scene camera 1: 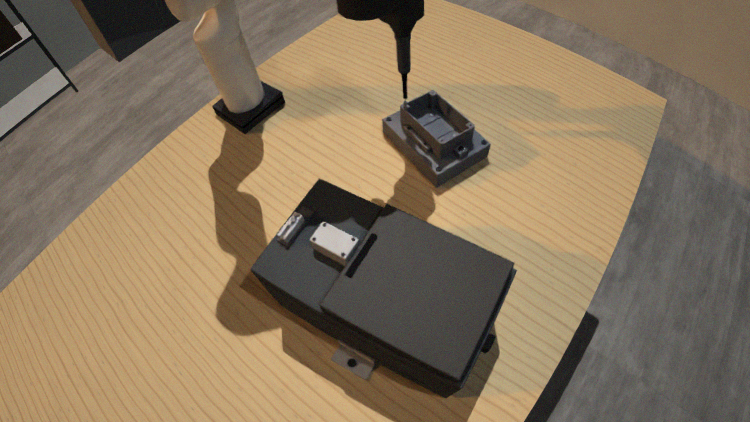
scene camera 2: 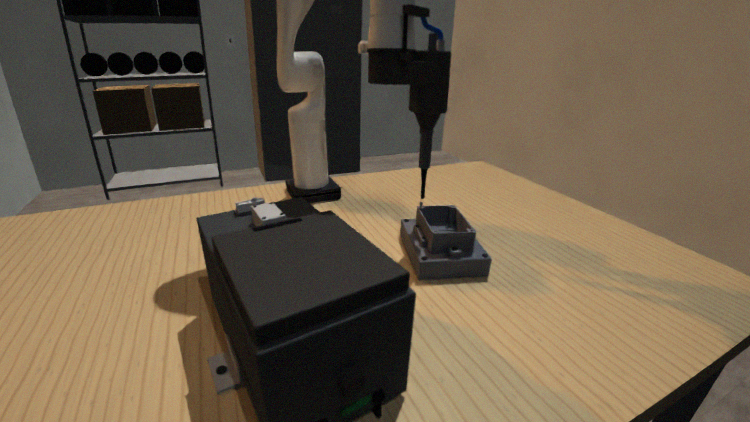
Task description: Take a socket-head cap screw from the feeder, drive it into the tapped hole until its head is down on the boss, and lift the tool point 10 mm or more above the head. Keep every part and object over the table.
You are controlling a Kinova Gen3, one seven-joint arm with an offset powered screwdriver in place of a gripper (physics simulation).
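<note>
My screwdriver point(scene camera 1: 404, 98) point(scene camera 2: 422, 197) points straight down, its thin bit tip just above the near-left corner post of the grey open-topped housing point(scene camera 1: 443, 144) point(scene camera 2: 450, 243). A small screw point(scene camera 1: 404, 102) point(scene camera 2: 421, 204) appears to stand on that corner, upright, with its head a little above the rim. A narrow gap shows between tip and screw in the scene camera 2 view, so the bit seems to carry no screw. The thread and hole are hidden. The black feeder point(scene camera 1: 419, 293) point(scene camera 2: 309, 272) stands nearer the cameras.
A white block point(scene camera 1: 334, 241) point(scene camera 2: 268, 213) with dark corner holes and a small silver fitting point(scene camera 1: 290, 228) point(scene camera 2: 249, 205) sit on the feeder's lower deck. The housing rises from a wider grey base point(scene camera 1: 456, 170) point(scene camera 2: 453, 270). The arm's black foot point(scene camera 1: 246, 120) point(scene camera 2: 314, 194) stands at the table's back edge.
</note>
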